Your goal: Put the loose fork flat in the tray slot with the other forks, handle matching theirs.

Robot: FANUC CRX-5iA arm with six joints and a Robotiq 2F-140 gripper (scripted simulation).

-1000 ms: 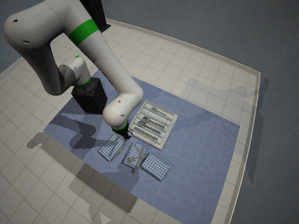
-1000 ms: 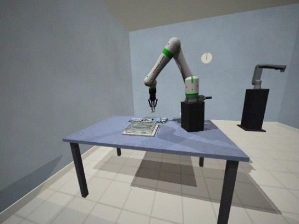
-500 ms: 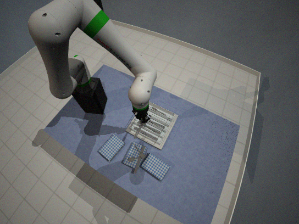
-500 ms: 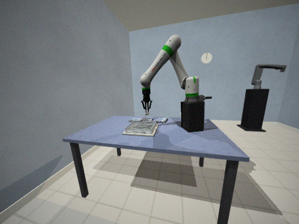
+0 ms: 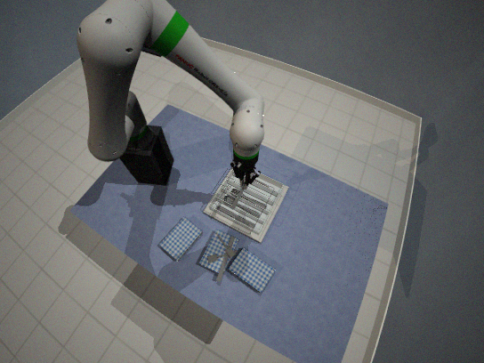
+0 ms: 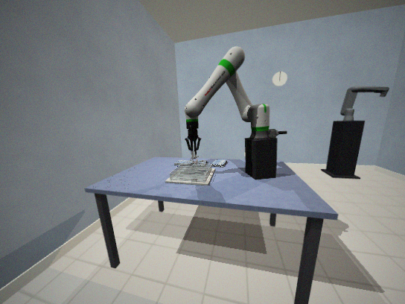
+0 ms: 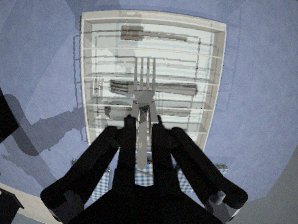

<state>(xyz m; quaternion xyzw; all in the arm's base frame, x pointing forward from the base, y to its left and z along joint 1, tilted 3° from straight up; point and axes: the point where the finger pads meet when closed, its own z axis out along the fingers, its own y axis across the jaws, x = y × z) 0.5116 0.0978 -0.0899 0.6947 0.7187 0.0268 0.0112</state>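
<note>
Right now the white cutlery tray is 20 mm ahead of my hand and 130 mm below it.
</note>
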